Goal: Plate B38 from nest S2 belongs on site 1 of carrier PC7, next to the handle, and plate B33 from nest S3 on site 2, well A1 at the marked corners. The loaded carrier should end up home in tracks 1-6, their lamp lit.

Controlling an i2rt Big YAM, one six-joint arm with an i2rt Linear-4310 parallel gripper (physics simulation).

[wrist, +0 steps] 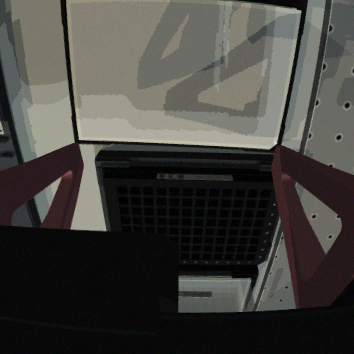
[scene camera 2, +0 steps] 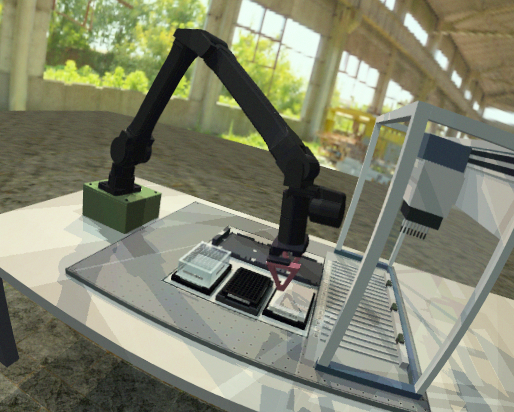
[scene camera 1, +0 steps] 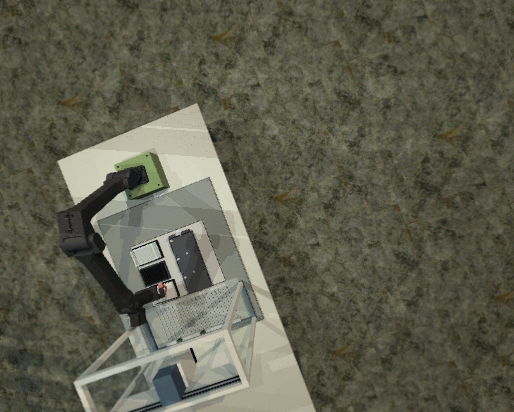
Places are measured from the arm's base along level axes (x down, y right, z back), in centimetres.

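Where they show: gripper, fingertip midpoint: [wrist: 176, 154] [scene camera 2: 285, 280] [scene camera 1: 157, 290]; arm's base, link origin: [scene camera 2: 119, 189] [scene camera 1: 135, 176].
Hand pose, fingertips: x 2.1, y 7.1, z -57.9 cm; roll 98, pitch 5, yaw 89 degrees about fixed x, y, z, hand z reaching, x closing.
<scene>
Things, the pixels of their centre, and the offset from my fingertips.
- pale flat-topped plate, body centre: [wrist: 179, 73] [scene camera 2: 292, 299] [scene camera 1: 163, 292] dx +4.4, dy -0.2, dz -3.0 cm
- black well plate, body centre: [wrist: 191, 220] [scene camera 2: 247, 286] [scene camera 1: 154, 274] dx +4.4, dy +1.7, dz +7.7 cm
- clear plate, body centre: [wrist: 181, 317] [scene camera 2: 204, 263] [scene camera 1: 145, 254] dx +3.0, dy +2.2, dz +19.2 cm
- long dark carrier, body centre: [scene camera 2: 270, 254] [scene camera 1: 189, 261] dx +4.8, dy -18.4, dz +9.0 cm
My gripper [scene camera 1: 161, 289] [scene camera 2: 281, 286] [wrist: 176, 154] is open and empty, pointing down above the nests. Its red fingers stand wide apart in the wrist view. A pale flat-topped plate [scene camera 1: 170, 289] [scene camera 2: 290, 306] [wrist: 180, 75] sits in the nest nearest the tracks. A black well plate [scene camera 1: 155, 273] [scene camera 2: 246, 287] [wrist: 190, 215] sits in the middle nest; its label is too small to read surely. A clear plate [scene camera 1: 146, 254] [scene camera 2: 204, 261] [wrist: 215, 295] sits in the nest nearest the robot base. The long dark carrier [scene camera 1: 187, 257] [scene camera 2: 245, 250] lies beside the nests, with no plate seen on it.
The grooved track deck [scene camera 1: 187, 317] [scene camera 2: 357, 310] lies beyond the nests, inside a pale upright frame [scene camera 1: 237, 350] [scene camera 2: 390, 200]. A pipetting head [scene camera 1: 169, 385] [scene camera 2: 424, 215] hangs over that side. The green base block [scene camera 1: 157, 175] [scene camera 2: 120, 207] stands at the other end. No lit lamp can be made out.
</scene>
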